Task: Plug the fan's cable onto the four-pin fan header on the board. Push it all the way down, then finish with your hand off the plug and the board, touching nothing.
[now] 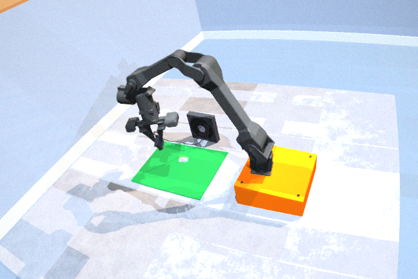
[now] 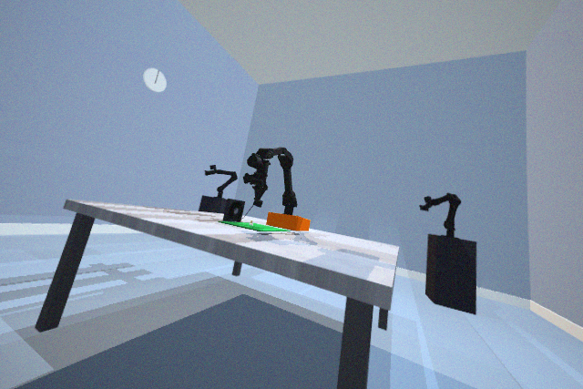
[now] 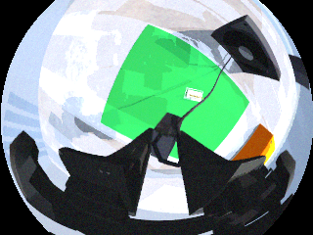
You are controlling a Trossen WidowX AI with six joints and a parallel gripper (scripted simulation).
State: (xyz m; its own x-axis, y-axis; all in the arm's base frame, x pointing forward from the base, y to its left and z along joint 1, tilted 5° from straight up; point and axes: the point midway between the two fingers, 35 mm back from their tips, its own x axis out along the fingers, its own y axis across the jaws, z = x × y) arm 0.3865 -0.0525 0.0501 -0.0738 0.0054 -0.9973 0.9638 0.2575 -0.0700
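Now: gripper tip 140 mm above the green board and 50 mm past it. Also, from my gripper tip: black plug 10 mm to the left, 10 mm behind; then dark square fan 170 mm to the right, 100 mm behind, 70 mm below.
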